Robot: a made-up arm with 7 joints. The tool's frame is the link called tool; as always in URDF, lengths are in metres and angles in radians. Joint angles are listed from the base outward. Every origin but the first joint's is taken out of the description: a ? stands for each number. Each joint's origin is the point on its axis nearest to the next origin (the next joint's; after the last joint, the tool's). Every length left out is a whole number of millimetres.
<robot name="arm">
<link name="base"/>
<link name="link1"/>
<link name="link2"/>
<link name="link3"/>
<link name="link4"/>
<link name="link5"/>
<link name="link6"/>
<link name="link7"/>
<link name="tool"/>
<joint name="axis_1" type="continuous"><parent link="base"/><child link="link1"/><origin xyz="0.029 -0.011 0.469" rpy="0 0 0"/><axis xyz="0 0 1"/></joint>
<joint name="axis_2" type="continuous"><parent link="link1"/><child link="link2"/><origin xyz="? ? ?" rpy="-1.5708 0 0"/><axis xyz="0 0 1"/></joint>
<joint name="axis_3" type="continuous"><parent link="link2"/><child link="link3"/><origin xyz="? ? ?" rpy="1.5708 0 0"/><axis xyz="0 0 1"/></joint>
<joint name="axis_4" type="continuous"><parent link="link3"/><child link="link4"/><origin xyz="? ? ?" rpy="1.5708 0 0"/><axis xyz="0 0 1"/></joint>
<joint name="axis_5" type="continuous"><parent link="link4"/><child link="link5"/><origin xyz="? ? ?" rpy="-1.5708 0 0"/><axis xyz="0 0 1"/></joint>
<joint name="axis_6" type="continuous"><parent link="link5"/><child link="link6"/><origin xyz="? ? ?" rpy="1.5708 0 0"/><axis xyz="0 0 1"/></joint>
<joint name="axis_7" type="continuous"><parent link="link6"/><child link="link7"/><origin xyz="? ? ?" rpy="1.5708 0 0"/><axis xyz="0 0 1"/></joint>
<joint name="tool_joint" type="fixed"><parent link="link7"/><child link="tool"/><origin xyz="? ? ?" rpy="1.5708 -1.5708 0"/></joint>
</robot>
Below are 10 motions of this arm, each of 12 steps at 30 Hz.
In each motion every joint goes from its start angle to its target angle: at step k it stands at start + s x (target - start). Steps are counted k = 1, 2, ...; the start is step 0. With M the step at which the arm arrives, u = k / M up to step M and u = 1 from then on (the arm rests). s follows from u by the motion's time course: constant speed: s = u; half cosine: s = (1 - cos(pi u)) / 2; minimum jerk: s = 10 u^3 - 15 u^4 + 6 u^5.
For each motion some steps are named. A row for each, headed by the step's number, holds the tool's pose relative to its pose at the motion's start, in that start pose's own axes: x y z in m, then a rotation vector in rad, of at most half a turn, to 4 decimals.
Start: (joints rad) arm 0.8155 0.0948 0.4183 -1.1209 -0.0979 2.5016 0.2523
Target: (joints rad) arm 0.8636 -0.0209 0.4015 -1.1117 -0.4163 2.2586 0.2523
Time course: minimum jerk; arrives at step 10
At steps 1, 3, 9, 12:
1: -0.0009 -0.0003 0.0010 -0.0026 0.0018 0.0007
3: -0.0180 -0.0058 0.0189 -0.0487 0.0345 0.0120
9: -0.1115 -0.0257 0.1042 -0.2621 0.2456 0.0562
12: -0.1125 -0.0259 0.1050 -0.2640 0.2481 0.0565

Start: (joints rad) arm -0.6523 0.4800 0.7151 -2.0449 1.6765 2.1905 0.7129
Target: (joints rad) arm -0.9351 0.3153 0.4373 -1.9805 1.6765 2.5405 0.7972
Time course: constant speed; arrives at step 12
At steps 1, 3, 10, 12:
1: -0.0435 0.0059 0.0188 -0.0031 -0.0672 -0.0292
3: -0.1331 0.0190 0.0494 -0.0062 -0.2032 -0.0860
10: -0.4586 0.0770 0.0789 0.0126 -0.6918 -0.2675
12: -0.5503 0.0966 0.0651 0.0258 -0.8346 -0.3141

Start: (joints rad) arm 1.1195 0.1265 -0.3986 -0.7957 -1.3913 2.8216 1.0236
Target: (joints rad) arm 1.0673 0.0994 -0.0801 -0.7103 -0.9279 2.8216 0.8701
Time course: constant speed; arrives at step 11
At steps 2, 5, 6, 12:
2: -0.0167 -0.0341 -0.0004 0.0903 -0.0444 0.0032
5: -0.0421 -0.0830 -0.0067 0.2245 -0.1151 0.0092
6: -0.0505 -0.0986 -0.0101 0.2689 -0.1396 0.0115
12: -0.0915 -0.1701 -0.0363 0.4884 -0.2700 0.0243

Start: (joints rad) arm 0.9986 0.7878 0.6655 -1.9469 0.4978 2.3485 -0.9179
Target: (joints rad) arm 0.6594 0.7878 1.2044 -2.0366 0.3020 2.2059 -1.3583
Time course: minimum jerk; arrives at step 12
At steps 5, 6, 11, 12:
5: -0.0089 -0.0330 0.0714 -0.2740 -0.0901 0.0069
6: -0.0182 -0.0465 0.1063 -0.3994 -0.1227 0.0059
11: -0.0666 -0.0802 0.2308 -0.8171 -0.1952 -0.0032
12: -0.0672 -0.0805 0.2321 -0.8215 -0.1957 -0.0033

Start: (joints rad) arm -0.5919 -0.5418 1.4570 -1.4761 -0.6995 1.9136 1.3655
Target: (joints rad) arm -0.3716 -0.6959 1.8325 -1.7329 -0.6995 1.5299 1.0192
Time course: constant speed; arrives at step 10
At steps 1, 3, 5, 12:
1: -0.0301 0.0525 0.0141 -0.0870 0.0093 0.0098
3: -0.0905 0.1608 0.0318 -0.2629 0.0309 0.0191
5: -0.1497 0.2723 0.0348 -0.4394 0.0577 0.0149
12: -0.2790 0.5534 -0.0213 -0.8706 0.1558 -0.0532

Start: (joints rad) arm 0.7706 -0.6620 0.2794 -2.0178 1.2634 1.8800 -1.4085
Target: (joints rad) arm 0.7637 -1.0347 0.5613 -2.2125 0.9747 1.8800 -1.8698
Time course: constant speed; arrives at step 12
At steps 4, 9, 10, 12:
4: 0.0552 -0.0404 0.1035 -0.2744 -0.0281 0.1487
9: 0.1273 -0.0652 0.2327 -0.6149 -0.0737 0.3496
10: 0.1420 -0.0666 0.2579 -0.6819 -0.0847 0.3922
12: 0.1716 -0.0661 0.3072 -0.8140 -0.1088 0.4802

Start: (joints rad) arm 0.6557 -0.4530 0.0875 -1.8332 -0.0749 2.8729 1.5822
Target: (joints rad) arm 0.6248 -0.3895 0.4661 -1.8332 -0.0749 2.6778 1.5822
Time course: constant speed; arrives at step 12
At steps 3, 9, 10, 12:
3: 0.0173 0.0793 -0.0047 -0.0475 0.0594 0.0742
9: 0.0335 0.2377 -0.0264 -0.1493 0.1775 0.2181
10: 0.0337 0.2638 -0.0314 -0.1671 0.1970 0.2416
12: 0.0320 0.3156 -0.0427 -0.2036 0.2356 0.2880

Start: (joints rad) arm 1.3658 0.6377 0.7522 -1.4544 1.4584 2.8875 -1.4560
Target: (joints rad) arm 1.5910 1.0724 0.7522 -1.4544 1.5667 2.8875 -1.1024
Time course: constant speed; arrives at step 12
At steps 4, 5, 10, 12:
4: 0.0915 0.1433 -0.0176 0.2534 -0.0435 0.1126
5: 0.1120 0.1816 -0.0193 0.3159 -0.0504 0.1429
10: 0.1963 0.3858 -0.0125 0.6216 -0.0596 0.3054
12: 0.2203 0.4720 -0.0035 0.7403 -0.0505 0.3745

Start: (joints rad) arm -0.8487 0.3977 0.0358 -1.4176 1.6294 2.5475 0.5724
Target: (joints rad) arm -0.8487 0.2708 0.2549 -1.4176 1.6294 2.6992 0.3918
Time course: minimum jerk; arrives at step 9
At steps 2, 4, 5, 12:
2: 0.0026 0.0174 -0.0014 -0.0169 -0.0041 0.0092
4: 0.0107 0.0917 -0.0084 -0.0878 -0.0221 0.0470
5: 0.0135 0.1405 -0.0143 -0.1339 -0.0343 0.0708
12: 0.0133 0.2354 -0.0287 -0.2229 -0.0589 0.1151

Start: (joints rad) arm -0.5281 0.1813 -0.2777 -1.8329 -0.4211 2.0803 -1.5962
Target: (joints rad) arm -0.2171 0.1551 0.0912 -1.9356 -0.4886 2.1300 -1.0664
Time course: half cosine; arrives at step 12
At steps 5, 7, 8, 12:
5: -0.0831 -0.2381 -0.0002 -0.0535 0.0938 -0.0210
7: -0.1421 -0.4002 0.0368 -0.0918 0.1576 -0.0433
8: -0.1690 -0.4729 0.0643 -0.1101 0.1866 -0.0559
12: -0.2223 -0.6152 0.1407 -0.1487 0.2448 -0.0861

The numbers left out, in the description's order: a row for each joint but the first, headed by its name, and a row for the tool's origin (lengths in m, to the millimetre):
axis_2: -0.012 0.02 0
axis_3: 0.02 -0.56 0
axis_4: 0.117 0.025 0
axis_5: -0.147 0.691 0
axis_6: 0.003 -0.017 0
axis_7: 0.14 0.018 0
tool: -0.005 -0.003 0

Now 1 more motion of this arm.
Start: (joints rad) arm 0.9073 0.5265 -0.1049 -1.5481 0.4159 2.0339 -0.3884
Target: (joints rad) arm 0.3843 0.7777 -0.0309 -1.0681 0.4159 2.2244 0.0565
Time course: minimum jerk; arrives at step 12
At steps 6, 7, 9, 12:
6: -0.1363 0.0139 -0.2556 0.3955 0.0496 -0.2663
7: -0.1785 0.0370 -0.3347 0.5170 0.0600 -0.3509
9: -0.2444 0.0920 -0.4573 0.7085 0.0721 -0.4887
12: -0.2719 0.1223 -0.5078 0.7894 0.0757 -0.5490

